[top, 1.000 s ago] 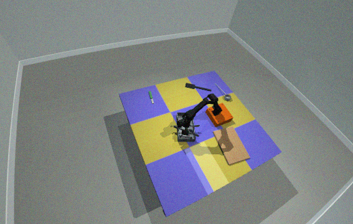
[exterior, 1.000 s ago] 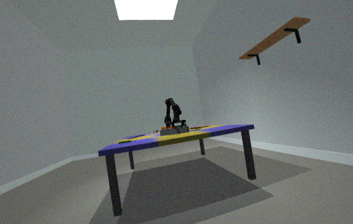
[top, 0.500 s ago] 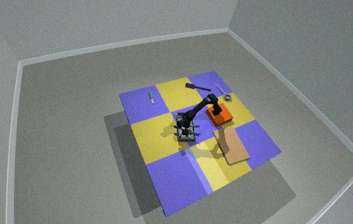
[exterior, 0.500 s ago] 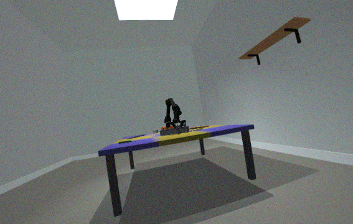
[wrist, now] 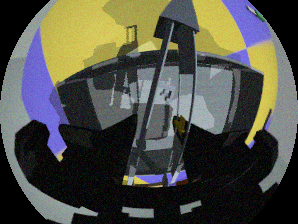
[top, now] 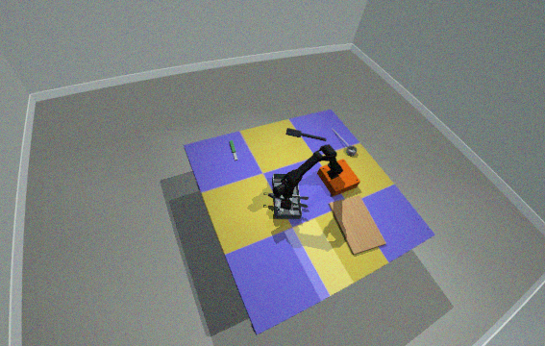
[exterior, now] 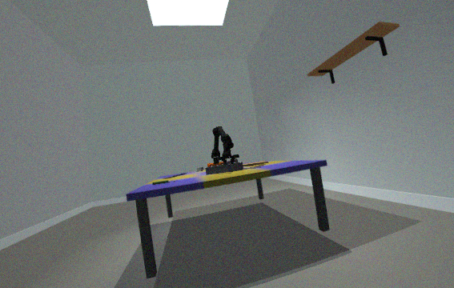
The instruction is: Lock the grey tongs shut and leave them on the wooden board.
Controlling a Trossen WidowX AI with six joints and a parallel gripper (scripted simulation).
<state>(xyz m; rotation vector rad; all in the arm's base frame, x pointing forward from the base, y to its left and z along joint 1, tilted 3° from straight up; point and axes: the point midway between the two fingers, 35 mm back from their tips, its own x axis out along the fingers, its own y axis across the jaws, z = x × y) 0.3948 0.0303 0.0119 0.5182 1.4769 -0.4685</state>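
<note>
Right now the dark roasting tin is 3 cm to the right of my gripper tip and 3 cm behind it. The rest, counted from my gripper tip: black spatula: 48 cm to the right, 46 cm behind, 3 cm below; wooden board: 35 cm behind, 32 cm to the left, 2 cm below.
</note>
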